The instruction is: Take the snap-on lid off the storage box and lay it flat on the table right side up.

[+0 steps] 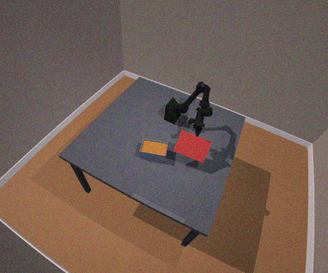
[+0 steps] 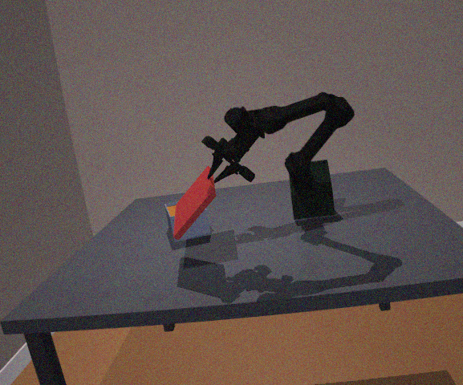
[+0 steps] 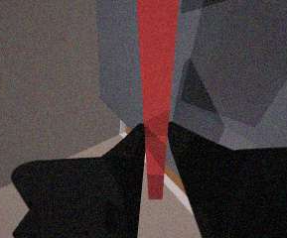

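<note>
Right now the red lid is 60 mm ahead of my gripper tip, 50 mm below it and 10 mm to the left of it. Also, from my gripper tip: storage box: 260 mm to the right, 190 mm below, 190 mm ahead.
</note>
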